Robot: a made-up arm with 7 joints. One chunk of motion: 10 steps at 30 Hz.
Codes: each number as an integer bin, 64 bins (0 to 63) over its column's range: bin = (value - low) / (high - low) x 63, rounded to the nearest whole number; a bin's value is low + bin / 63 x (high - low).
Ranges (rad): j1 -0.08..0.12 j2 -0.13..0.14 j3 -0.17..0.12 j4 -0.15..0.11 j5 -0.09..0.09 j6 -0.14..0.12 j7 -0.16..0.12
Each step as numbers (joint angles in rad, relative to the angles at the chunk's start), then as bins.
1 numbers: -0.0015 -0.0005 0.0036 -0.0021 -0.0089 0.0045 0.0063
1 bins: 25 30 38 36 28 35 37
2 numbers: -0.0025 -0.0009 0.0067 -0.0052 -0.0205 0.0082 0.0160
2 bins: 24 30 38 35 24 36 40
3 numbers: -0.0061 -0.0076 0.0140 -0.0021 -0.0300 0.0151 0.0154
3 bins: 23 29 40 36 21 38 39
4 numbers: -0.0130 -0.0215 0.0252 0.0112 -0.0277 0.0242 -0.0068
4 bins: 21 25 42 39 22 40 34
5 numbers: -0.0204 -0.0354 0.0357 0.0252 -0.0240 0.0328 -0.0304
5 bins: 19 22 45 42 23 42 29
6 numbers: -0.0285 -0.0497 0.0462 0.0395 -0.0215 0.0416 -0.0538
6 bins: 16 19 47 46 24 44 24
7 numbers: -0.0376 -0.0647 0.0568 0.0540 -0.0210 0.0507 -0.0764
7 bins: 13 15 49 49 24 46 19
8 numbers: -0.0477 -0.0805 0.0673 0.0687 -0.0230 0.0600 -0.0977
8 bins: 10 12 52 53 23 48 14
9 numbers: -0.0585 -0.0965 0.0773 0.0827 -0.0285 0.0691 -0.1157
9 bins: 7 8 54 56 22 51 10
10 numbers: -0.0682 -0.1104 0.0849 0.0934 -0.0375 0.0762 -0.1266
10 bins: 4 5 55 59 18 52 8
